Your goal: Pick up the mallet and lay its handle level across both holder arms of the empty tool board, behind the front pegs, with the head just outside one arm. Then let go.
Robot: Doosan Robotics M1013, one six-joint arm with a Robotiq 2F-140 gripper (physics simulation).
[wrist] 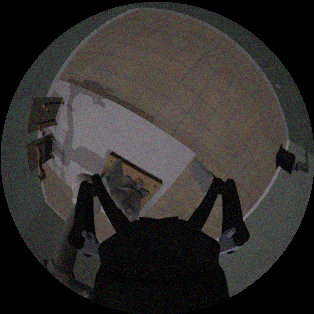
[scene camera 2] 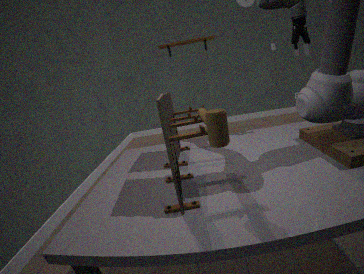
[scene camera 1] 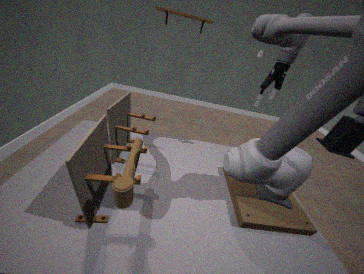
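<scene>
The wooden mallet lies across both arms of the near tool board (scene camera 1: 87, 160) (scene camera 2: 168, 125), behind the front pegs. The head of this mallet (scene camera 1: 123, 195) (scene camera 2: 218, 129) hangs just outside the nearest arm. The empty tool board (scene camera 1: 119, 114) (wrist: 37, 109) stands beyond it, with two bare holder arms, each with a front peg. Both boards are small and dim at the left of the wrist view. My gripper (scene camera 1: 265, 96) (scene camera 2: 301, 50) (wrist: 156, 165) is open and empty, high up and far from the mallet, on the robot-base side.
The boards stand on a pale table (scene camera 1: 185, 240) (scene camera 2: 125, 240) (wrist: 130, 125). The robot's wooden base plate (scene camera 1: 275, 215) (scene camera 2: 320, 140) (wrist: 151, 181) is on the same table, to the right in both scene views. A wooden rail (scene camera 1: 185, 16) (scene camera 2: 187, 42) is on the wall.
</scene>
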